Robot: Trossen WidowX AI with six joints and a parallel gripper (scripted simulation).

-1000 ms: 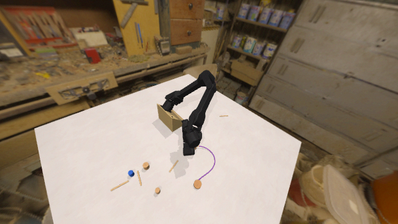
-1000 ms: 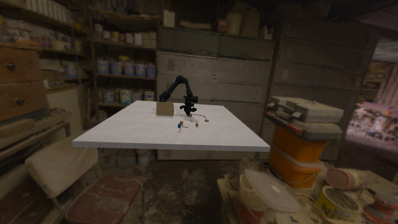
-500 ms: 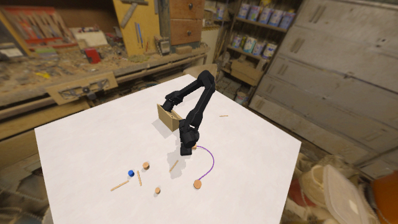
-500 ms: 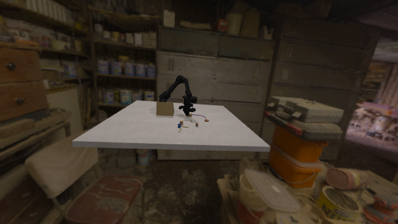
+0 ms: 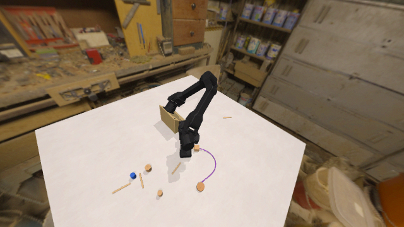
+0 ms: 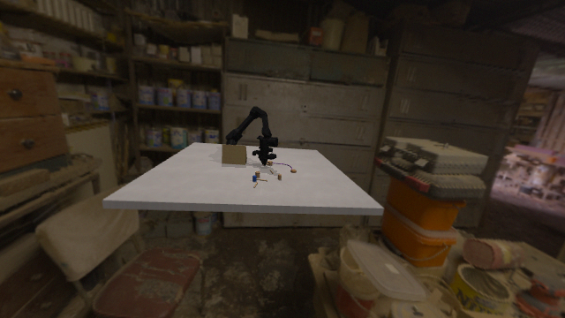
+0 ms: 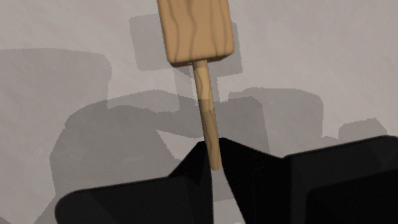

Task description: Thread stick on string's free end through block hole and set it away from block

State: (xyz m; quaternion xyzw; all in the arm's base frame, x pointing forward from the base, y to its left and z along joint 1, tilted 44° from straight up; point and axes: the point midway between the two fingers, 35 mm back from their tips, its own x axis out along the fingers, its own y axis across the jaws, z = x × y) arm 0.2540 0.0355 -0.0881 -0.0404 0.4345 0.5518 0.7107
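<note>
My gripper tip is now 50 mm to the right of the small wooden block, 40 mm short of it and 10 mm below it. The rest, counted from my gripper tip: round wooden button 210 mm ahead, 70 mm to the right; then thin wooden stick 30 mm to the left, 20 mm ahead, 10 mm above; then blue cylinder 300 mm to the right, 40 mm behind, 10 mm above.
</note>
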